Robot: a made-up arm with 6 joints.
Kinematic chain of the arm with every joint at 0, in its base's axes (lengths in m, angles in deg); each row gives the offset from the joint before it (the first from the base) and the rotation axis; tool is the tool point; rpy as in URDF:
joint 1: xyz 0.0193 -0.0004 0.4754 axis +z
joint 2: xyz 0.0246 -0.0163 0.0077 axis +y
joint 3: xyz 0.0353 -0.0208 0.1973 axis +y
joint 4: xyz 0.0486 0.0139 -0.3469 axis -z
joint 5: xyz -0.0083 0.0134 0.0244 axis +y
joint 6: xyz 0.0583 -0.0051 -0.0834 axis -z
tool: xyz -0.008 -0.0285 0.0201 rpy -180 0 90
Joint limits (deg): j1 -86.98..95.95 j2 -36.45..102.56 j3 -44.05..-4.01 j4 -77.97..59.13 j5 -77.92..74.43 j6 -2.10..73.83
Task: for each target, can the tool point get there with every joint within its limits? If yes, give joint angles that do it. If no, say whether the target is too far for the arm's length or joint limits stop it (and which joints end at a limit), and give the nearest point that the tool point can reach.
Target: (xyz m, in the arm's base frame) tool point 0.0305 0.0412 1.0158
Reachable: no: joint limits stop it (at a limit: joint 2, joint 3, joint 5, joint 6) | nearest point 0.0810 0.2287 0.7301 | short by 0.346 m
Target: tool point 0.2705 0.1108 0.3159
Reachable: yes | joints 19.04 25.37 -33.88 -52.78 -45.04 60.47
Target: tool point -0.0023 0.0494 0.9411
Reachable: no: joint limits stop it (at a limit: joint 1, joint 2, joint 3, joint 5, joint 6) | nearest point 0.0072 0.2360 0.7293 | short by 0.282 m
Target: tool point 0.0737 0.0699 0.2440
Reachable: yes | joints 69.92 30.92 -11.56 -24.21 13.14 38.93
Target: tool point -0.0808 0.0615 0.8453
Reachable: no: joint limits stop it (at a limit: joint 1, joint 2, joint 3, joint 5, joint 6) | nearest point -0.0224 0.2308 0.7167 | short by 0.220 m
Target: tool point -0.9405 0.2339 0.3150
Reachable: no: too far | nearest point -0.1782 0.0478 0.3741 | short by 0.787 m
